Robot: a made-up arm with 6 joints. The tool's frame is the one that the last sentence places.
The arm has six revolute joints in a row. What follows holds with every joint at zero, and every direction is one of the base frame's. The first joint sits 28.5 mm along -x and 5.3 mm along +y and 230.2 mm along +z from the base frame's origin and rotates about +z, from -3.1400 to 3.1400 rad. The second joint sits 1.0 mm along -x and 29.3 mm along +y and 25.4 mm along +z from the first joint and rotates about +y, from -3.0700 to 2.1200 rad. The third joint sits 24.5 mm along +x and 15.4 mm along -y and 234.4 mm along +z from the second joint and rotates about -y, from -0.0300 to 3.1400 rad. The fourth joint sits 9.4 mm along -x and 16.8 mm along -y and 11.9 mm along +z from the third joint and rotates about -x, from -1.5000 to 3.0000 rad. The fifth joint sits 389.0 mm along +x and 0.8 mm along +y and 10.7 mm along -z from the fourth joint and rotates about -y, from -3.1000 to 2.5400 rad. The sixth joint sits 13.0 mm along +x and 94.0 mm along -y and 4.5 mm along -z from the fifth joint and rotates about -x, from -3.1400 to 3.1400 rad. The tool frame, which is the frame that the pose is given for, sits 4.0 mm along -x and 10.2 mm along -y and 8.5 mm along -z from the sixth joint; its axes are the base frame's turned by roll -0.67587, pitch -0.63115 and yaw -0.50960 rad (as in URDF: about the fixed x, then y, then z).
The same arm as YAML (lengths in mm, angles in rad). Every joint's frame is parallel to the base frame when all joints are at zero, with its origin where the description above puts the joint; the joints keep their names.
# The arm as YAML. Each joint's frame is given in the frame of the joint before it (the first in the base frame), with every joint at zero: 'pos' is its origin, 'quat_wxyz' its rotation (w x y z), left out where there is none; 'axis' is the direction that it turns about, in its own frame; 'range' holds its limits. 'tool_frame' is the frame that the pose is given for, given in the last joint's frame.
length_unit: mm
angle_unit: rad
joints:
  - joint: joint 1
    pos: [-28.5, 5.3, 230.2]
    axis: [0.0, 0.0, 1.0]
    range: [-3.14, 3.14]
  - joint: joint 2
    pos: [-1.0, 29.3, 25.4]
    axis: [0.0, 1.0, 0.0]
    range: [-3.07, 2.12]
  - joint: joint 3
    pos: [24.5, -15.4, 234.4]
    axis: [0.0, -1.0, 0.0]
    range: [-0.03, 3.14]
  - joint: joint 4
    pos: [-9.4, -16.8, 11.9]
    axis: [-1.0, 0.0, 0.0]
    range: [-1.5, 3.0]
  - joint: joint 5
    pos: [389.0, 0.8, -10.7]
    axis: [0.0, -1.0, 0.0]
    range: [-3.1, 2.54]
  - joint: joint 6
    pos: [13.0, -94.0, -4.5]
    axis: [-1.0, 0.0, 0.0]
    range: [-3.14, 3.14]
tool_frame:
  pos: [-4.0, -10.2, -8.5]
  quat_wxyz: [0.841961, -0.378795, -0.203917, -0.325629]

